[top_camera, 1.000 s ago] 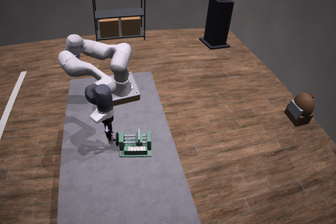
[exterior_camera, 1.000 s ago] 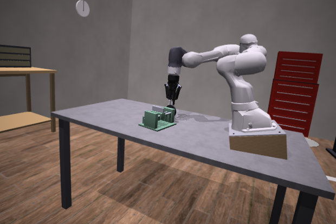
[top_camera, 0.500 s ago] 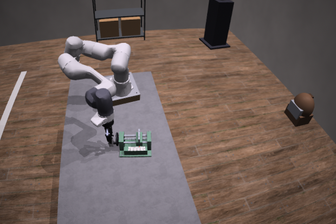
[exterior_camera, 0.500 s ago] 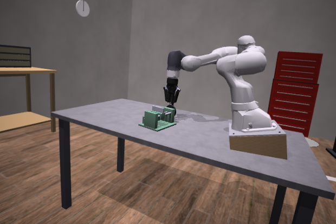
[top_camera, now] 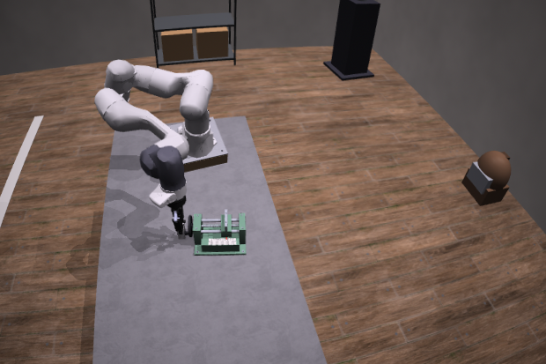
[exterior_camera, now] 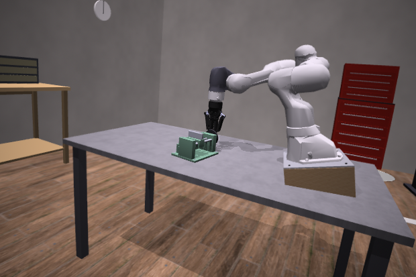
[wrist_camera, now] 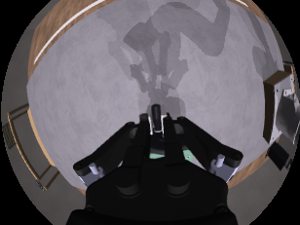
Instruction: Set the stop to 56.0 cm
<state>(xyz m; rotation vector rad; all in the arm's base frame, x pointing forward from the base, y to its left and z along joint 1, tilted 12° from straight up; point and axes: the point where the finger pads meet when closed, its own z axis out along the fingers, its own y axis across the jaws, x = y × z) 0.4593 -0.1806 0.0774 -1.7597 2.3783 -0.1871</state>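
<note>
The black handwheel lies 2 cm to the left of my hand and 1 cm below it. From my hand the other things lie so: stop carriage 17 cm to the left, 5 cm ahead, 2 cm above.
</note>
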